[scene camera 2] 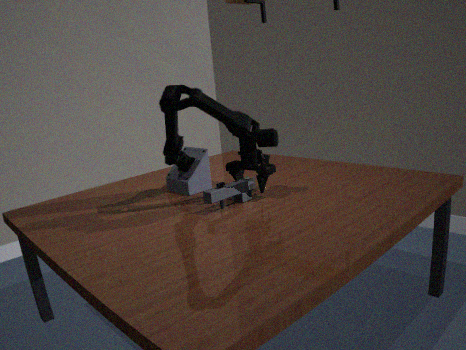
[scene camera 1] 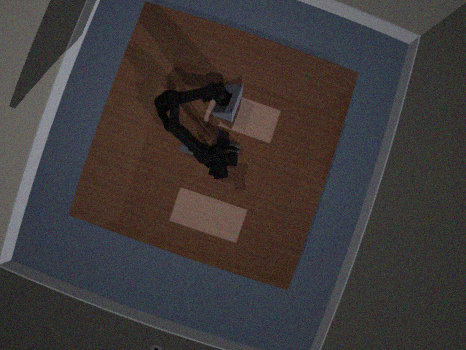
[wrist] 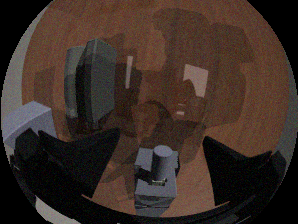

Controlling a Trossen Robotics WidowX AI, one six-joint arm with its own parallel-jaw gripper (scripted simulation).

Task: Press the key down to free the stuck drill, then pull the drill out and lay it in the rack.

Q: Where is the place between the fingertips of my gripper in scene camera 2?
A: At 252, 191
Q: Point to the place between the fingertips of my gripper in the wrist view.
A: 163, 137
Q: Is my gripper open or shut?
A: Open.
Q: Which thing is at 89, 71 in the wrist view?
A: A grey rack.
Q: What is my gripper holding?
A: Nothing.
